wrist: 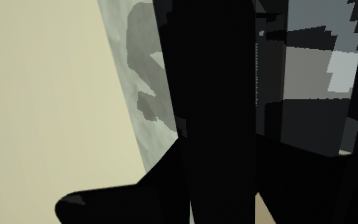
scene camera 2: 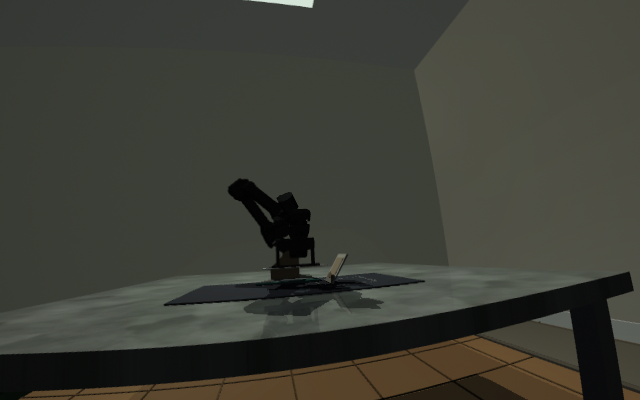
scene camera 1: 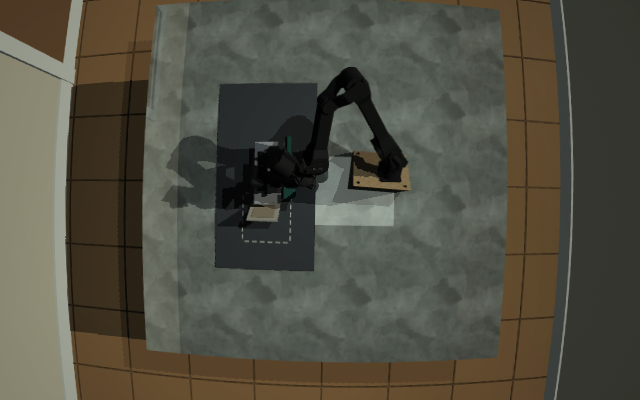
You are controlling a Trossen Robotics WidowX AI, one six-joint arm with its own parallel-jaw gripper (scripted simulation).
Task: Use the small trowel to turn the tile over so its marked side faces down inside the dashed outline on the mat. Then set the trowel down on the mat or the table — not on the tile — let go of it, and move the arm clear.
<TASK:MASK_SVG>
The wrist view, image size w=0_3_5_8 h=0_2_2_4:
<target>gripper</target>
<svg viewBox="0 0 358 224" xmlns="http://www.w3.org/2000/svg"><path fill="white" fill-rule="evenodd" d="M179 139L177 138L158 163L136 184L76 191L61 198L55 204L54 209L60 223L190 224L190 198ZM256 133L255 187L276 224L358 224L358 153L329 157L312 151L308 152Z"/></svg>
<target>pale grey block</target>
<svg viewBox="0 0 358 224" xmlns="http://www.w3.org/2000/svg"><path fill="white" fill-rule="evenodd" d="M358 0L152 0L195 224L255 224L255 195L258 193L255 187L256 133L308 152L312 151L329 157L339 154L358 66Z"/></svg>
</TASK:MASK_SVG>
